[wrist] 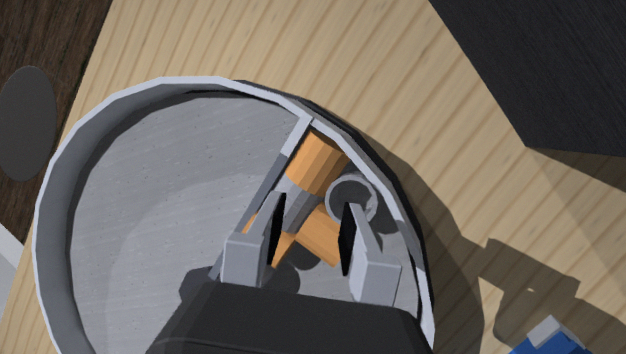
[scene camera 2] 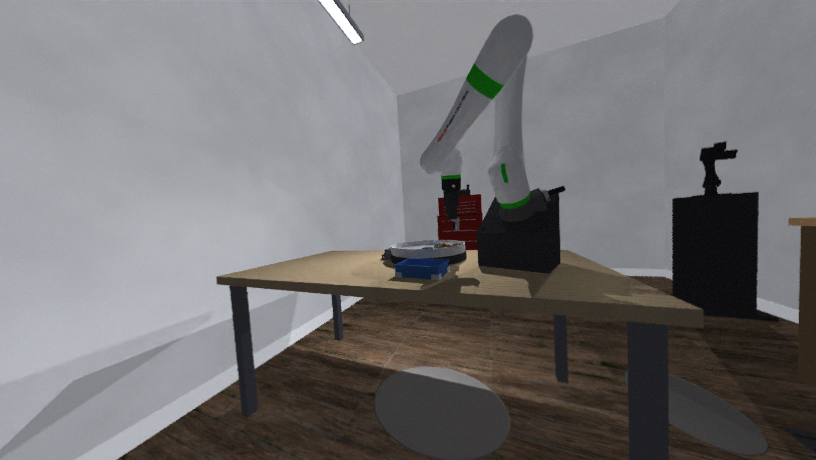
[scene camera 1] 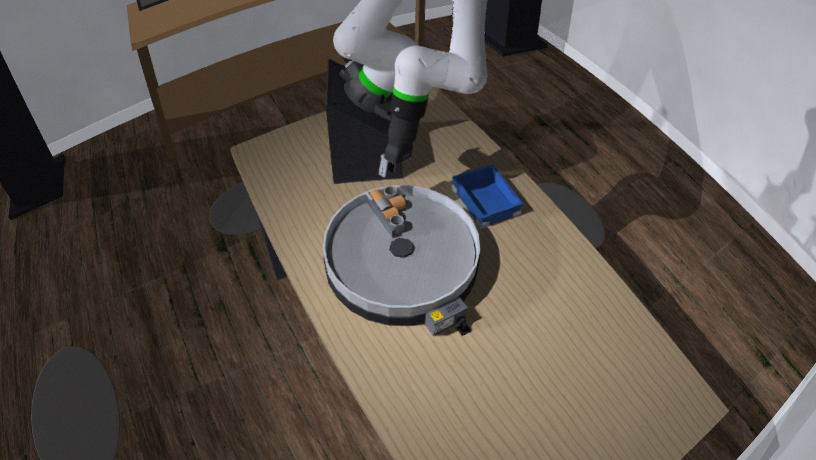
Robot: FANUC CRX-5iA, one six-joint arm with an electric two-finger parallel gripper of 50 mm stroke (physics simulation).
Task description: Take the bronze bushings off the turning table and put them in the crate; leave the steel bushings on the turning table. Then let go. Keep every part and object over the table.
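Places are measured from the arm's base along level axes (x ahead, y left, z up), in millimetres.
Pixels of known places: gripper, fingertip midpoint: [wrist: 312, 217] [scene camera 2: 456, 229] [scene camera 1: 386, 172]; arm's base, link origin: [scene camera 2: 517, 211] [scene camera 1: 363, 96].
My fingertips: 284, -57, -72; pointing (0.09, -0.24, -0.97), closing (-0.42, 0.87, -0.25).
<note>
For each thing: its top centre in the pictures, then the offset to it from my fingertips, as dx, dy, dz. "pt": a spot on its surface instead. Level surfaces: height alone.
- third steel bushing, top centre: [scene camera 1: 396, 220] +110, -24, -75
- blue crate, top centre: [scene camera 1: 487, 189] [scene camera 2: 422, 262] +93, +293, -115
- grey divider, surface spot: [wrist: 298, 135] pt -15, -50, -79
- dark hub, top centre: [wrist: 205, 299] [scene camera 1: 401, 246] +177, -45, -104
- control box, top centre: [scene camera 1: 446, 310] +411, -37, -107
- wooden table, surface height: dz -165
My gripper [scene camera 1: 386, 169] [scene camera 2: 456, 226] [wrist: 312, 217] is open and empty above the near-base edge of the turning table [scene camera 1: 422, 309] [scene camera 2: 457, 251] [wrist: 51, 215]. Below it, three bronze bushings lie by the divider: one bushing [scene camera 1: 377, 197] [wrist: 317, 162] at the rim, one bushing [scene camera 1: 397, 201] [wrist: 321, 235] beside it, and one bushing [scene camera 1: 390, 213] [wrist: 283, 248] partly behind a finger in the wrist view. A steel bushing [scene camera 1: 382, 203] [wrist: 300, 206] lies among them. Another steel bushing [scene camera 1: 390, 190] [wrist: 351, 196] stands near the rim; a third steel bushing [scene camera 1: 397, 221] stands toward the hub. The blue crate [scene camera 1: 489, 220] [scene camera 2: 422, 269] [wrist: 550, 346] looks empty.
The grey divider [scene camera 1: 379, 216] [wrist: 298, 135] runs inward from the raised rim. The dark hub [scene camera 1: 401, 247] is at the centre. A control box [scene camera 1: 446, 318] stands beside the turning table. The black robot pedestal [scene camera 1: 357, 148] [scene camera 2: 517, 245] [wrist: 560, 65] is close by on the wooden table [scene camera 1: 548, 354] [scene camera 2: 320, 271].
</note>
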